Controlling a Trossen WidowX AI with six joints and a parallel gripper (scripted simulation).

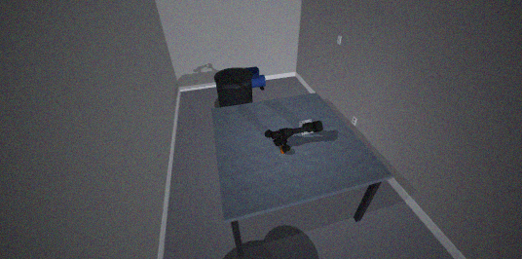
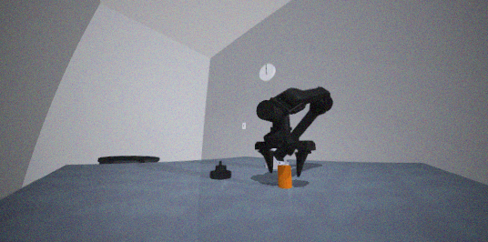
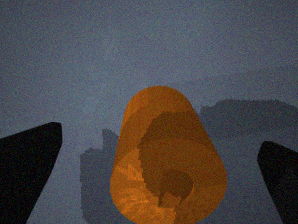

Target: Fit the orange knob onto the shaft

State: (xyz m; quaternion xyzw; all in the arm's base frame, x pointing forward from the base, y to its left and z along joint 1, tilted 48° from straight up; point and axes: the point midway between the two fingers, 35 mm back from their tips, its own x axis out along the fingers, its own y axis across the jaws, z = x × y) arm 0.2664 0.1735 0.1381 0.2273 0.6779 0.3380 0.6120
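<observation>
Now: gripper tip right at the orange knob. From my gripper tip the other things lie so: dark round pedestal (8 cm ahead, 24 cm to the right).
</observation>
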